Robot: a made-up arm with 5 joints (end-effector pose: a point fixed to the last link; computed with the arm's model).
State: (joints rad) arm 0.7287 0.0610 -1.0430 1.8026 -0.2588
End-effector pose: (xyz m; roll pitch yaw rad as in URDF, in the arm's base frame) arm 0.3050 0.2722 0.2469 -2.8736 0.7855 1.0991
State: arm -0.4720 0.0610 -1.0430 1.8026 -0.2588
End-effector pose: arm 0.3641 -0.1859 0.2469 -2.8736 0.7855 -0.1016
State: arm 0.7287 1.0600 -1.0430 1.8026 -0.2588
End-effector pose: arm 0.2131 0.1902 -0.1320 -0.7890 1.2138 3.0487
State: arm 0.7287 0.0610 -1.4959 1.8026 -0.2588
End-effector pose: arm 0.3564 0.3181 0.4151 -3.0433 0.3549 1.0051
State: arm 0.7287 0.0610 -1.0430 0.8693 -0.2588
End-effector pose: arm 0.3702 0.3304 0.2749 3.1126 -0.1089 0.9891
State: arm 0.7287 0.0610 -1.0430 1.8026 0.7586
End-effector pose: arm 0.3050 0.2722 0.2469 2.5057 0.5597 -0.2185
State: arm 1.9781 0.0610 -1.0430 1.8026 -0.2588
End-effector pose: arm -0.1619 0.3753 0.2469 -2.8736 0.7855 2.3485
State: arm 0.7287 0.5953 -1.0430 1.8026 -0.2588
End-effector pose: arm 0.2916 0.2602 0.0280 -2.2794 1.2353 1.6191
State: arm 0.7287 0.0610 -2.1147 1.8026 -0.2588
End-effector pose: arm 0.3294 0.2940 0.6590 3.0760 -0.2426 0.9955
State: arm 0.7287 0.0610 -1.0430 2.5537 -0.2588
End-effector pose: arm 0.2569 0.2293 0.2848 -1.5673 1.3120 2.3029
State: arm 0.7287 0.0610 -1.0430 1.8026 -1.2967
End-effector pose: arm 0.3050 0.2722 0.2469 -2.3400 0.1993 2.1101
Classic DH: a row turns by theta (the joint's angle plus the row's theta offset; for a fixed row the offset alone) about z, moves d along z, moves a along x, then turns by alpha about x. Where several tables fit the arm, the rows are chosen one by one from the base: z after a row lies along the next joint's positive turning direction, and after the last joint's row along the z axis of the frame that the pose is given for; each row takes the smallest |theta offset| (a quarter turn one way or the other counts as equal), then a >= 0, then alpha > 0; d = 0 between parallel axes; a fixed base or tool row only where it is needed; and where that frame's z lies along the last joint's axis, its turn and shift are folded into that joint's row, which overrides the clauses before.
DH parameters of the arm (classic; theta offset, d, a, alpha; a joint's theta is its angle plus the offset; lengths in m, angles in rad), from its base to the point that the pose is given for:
joint 1: 0 0.1703 0 -1.5708
joint 2: -1.385 0 0.3199 0
joint 3: -0.4084 0 -0.3711 0
joint 4: -1.3482 0 -0.0629 1.5708
joint 5: 3.1416 0.0803 0 0

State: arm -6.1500 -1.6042 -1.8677 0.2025 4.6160
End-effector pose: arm -0.5785 -0.0775 0.6063 -0.1272 -0.0123 1.6084
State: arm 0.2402 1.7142 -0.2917 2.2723 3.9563
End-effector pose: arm -0.0529 -0.0130 0.0337 0.4222 0.3688 1.1348
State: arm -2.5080 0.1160 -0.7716 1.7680 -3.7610
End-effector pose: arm -0.2712 -0.1992 0.1468 2.2753 -0.8186 1.6489
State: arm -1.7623 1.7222 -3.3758 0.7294 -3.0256
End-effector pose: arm -0.1442 -0.7439 0.1779 2.9895 0.9154 1.1882
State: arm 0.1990 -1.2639 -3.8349 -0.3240 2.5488
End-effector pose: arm -0.5941 -0.1198 0.0093 2.5656 -0.6799 -2.1410
